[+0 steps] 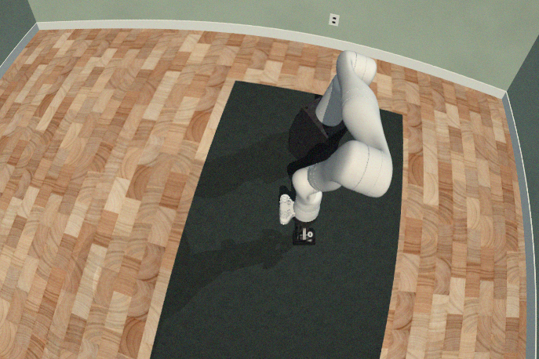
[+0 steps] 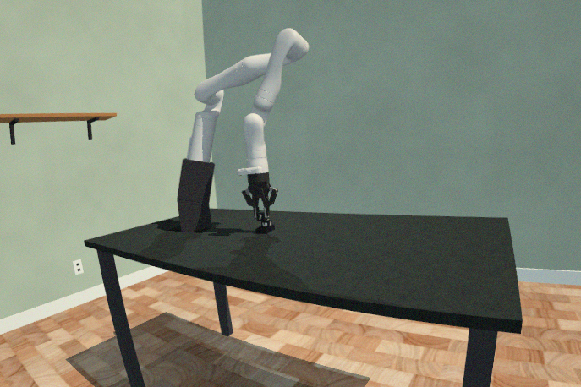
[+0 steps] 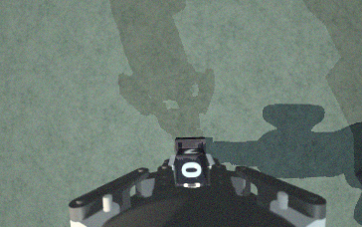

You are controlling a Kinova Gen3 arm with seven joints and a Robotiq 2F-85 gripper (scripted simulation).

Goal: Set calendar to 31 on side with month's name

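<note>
Right now my hand is 2 cm to the right of the black calendar tray and 6 cm above it.
</note>
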